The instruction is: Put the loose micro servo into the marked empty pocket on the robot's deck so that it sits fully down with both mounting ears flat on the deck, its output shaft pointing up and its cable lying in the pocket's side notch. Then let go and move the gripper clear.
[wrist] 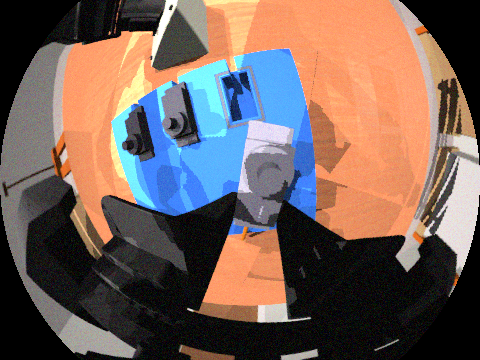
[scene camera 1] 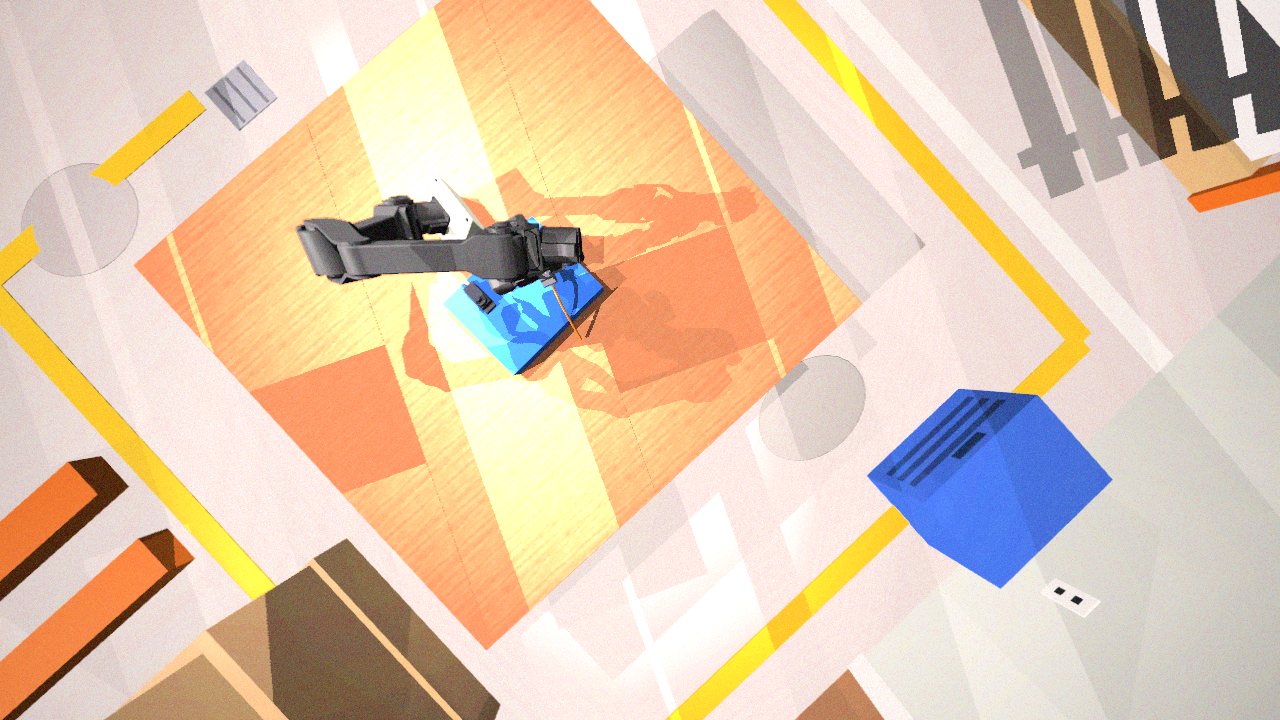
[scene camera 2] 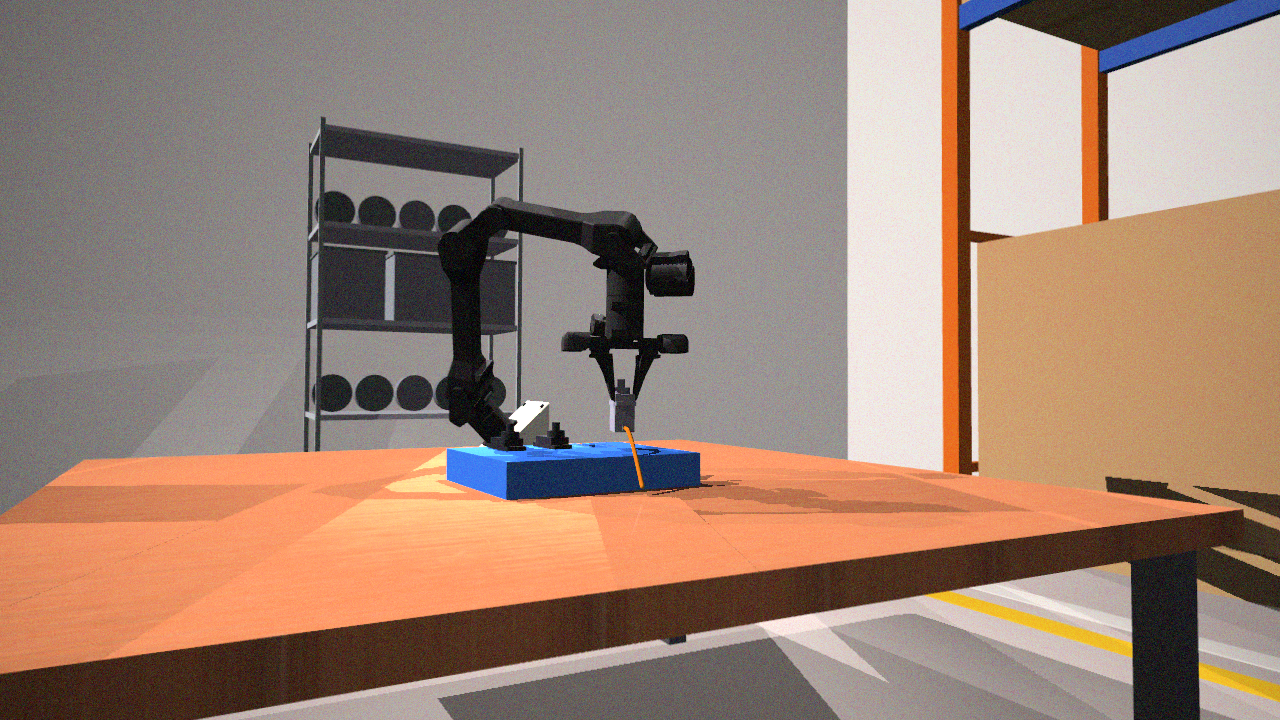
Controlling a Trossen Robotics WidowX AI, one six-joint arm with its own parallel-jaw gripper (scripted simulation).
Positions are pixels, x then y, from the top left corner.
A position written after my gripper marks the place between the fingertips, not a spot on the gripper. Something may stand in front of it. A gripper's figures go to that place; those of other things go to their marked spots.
Scene:
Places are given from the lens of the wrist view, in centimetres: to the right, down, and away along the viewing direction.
my gripper (wrist: 257, 201): 1, 2, 10
grey micro servo (wrist: 267, 170): 1, 0, 6
blue deck (wrist: 178, 179): -9, 0, 18
The marked spots on the grey micro servo and the blue deck are 16 cm apart.

